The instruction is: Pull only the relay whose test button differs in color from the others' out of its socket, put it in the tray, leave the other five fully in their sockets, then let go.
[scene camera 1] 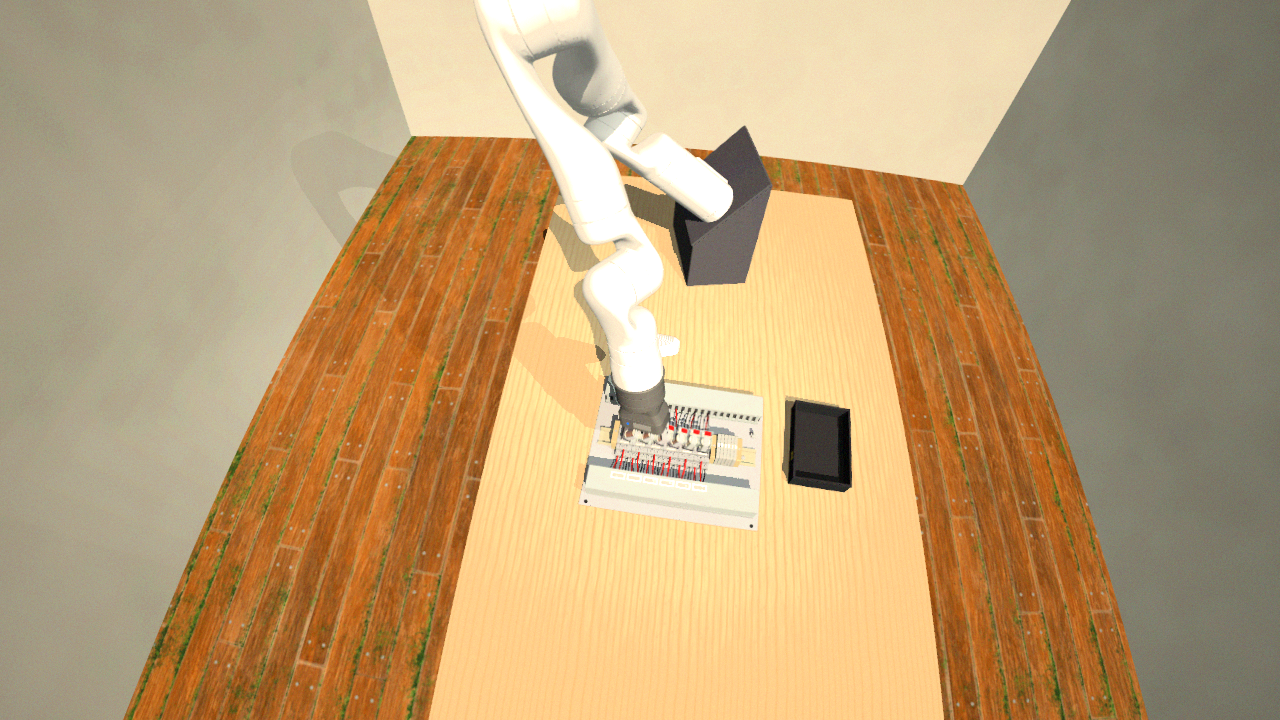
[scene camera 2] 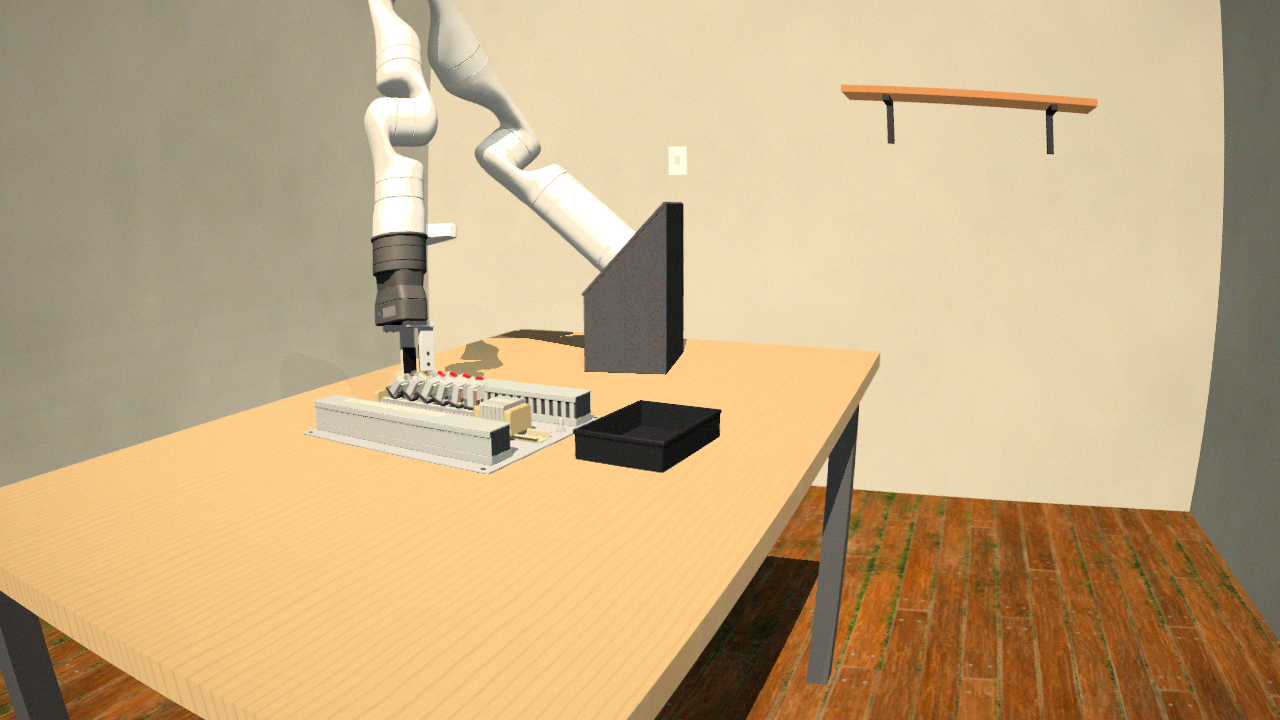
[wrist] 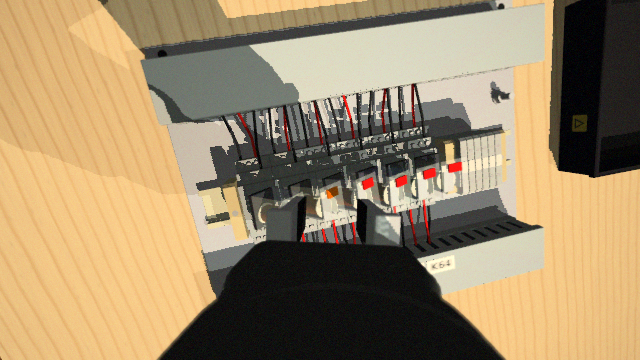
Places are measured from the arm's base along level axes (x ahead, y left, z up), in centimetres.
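Where they show: gripper, fingertip midpoint: [scene camera 1: 653, 432] [scene camera 2: 418, 372] [wrist: 331, 213]; arm's base, link origin: [scene camera 1: 715, 203] [scene camera 2: 621, 254].
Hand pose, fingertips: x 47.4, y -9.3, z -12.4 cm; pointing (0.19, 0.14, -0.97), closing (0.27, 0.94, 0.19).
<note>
Each offset is from my fingertips to the top centre of the thing. "pt": to the spot under its first point.
In the wrist view the relay with the orange test button {dx -0.6, dy -0.8, dz +0.3 cm} [wrist: 329, 205] is second from the left in the row and shows between my fingertips. My gripper [wrist: 331, 213] [scene camera 2: 417, 371] is open and empty, low over the left part of the row. Four relays with red buttons {dx -0.2, dy +4.5, dz +0.3 cm} [wrist: 401, 192] are to the right. The leftmost relay {dx -0.7, dy -3.8, dz +0.2 cm} [wrist: 262, 207] is partly behind the left finger, which hides its button. The relays look leaned over to the right; how deep each sits in its socket cannot be told. The black tray {dx -2.2, dy +32.0, dz -3.6 cm} [scene camera 1: 819, 484] [scene camera 2: 620, 452] [wrist: 580, 100] is empty, right of the panel.
Grey wiring ducts [wrist: 390, 45] [scene camera 2: 402, 434] run along both long sides of the panel {pt dx +12.9, dy +3.5, dz -6.8 cm} [scene camera 1: 666, 516]. Thin red and black wires run from the sockets to the ducts. Terminal blocks {dx +0.4, dy +13.5, dz -2.4 cm} [wrist: 482, 155] [scene camera 2: 505, 413] stand at the row's right end. A dark wedge-shaped stand [scene camera 1: 726, 250] [scene camera 2: 626, 326] stands farther back.
</note>
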